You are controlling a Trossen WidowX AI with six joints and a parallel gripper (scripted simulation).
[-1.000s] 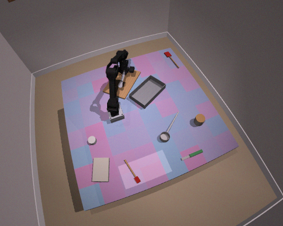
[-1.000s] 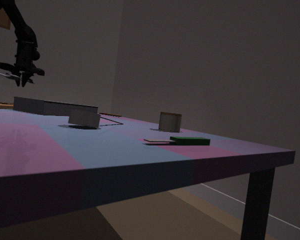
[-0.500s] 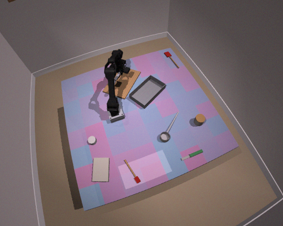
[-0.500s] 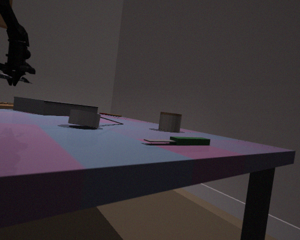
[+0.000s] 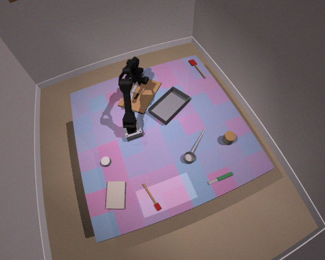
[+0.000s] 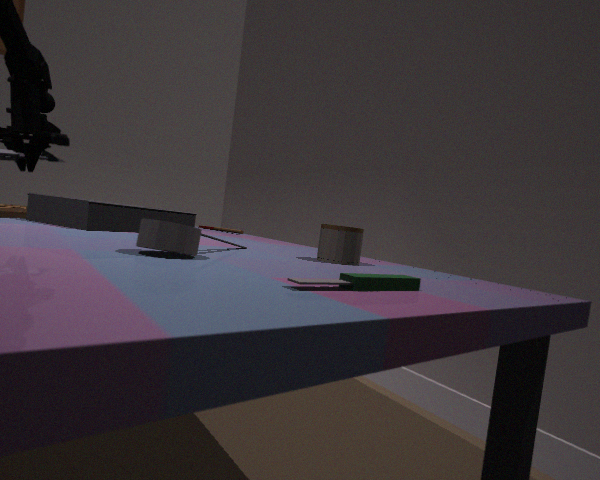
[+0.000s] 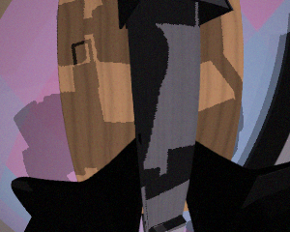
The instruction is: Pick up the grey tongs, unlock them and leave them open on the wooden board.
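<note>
Right now the wooden board is 100 mm below my gripper tip and 10 mm to the right of it. From my gripper tip the other things lie so: white puck 520 mm to the right, 410 mm behind, 90 mm below; roasting tin 230 mm to the right, 180 mm ahead, 80 mm below; red spatula 590 mm ahead, 130 mm to the left, 100 mm below.
</note>
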